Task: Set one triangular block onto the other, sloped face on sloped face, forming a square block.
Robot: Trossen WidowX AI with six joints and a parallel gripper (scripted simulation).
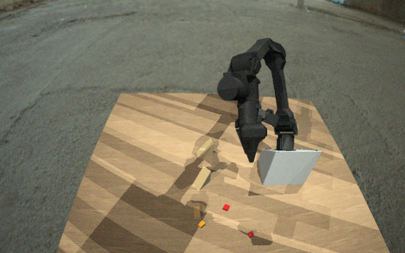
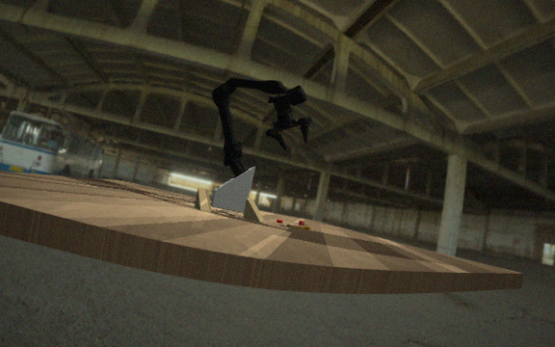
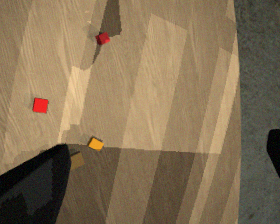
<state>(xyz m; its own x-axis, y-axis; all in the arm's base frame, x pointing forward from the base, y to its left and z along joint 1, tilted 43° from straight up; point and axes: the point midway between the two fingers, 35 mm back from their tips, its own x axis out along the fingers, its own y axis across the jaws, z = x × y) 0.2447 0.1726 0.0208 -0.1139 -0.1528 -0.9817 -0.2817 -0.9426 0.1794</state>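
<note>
Now: gripper tip 32 cm to the left of the tan triangular block, 29 cm above it and 4 cm short of it. Also, from my gripper tip: small tan block 30 cm below, 14 cm ahead, 1 cm to the right; orange cube 30 cm below, 13 cm ahead, 4 cm to the left.
</note>
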